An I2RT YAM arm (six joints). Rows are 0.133 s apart.
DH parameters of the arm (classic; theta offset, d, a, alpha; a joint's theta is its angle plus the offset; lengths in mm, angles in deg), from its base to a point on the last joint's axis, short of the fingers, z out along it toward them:
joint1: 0 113.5 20 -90
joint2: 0 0 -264 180
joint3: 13.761 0 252.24 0
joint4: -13.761 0 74 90
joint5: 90 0 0 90
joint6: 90 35.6 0 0
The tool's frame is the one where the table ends.
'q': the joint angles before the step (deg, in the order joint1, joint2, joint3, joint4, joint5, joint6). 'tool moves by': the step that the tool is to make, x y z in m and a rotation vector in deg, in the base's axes. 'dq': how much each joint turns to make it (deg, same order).
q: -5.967 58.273 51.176 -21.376 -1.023 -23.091
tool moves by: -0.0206 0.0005 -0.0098 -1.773 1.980 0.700
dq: -0.461 -4.752 -3.492 -3.080 -0.042 -2.292
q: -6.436 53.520 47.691 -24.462 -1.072 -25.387
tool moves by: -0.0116 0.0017 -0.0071 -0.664 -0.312 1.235
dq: -0.028 -3.261 -2.899 -0.008 -0.779 -1.174
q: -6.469 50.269 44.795 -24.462 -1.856 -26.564
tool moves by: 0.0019 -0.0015 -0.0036 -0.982 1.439 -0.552
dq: -0.213 0.795 -0.057 -0.486 0.873 -0.809
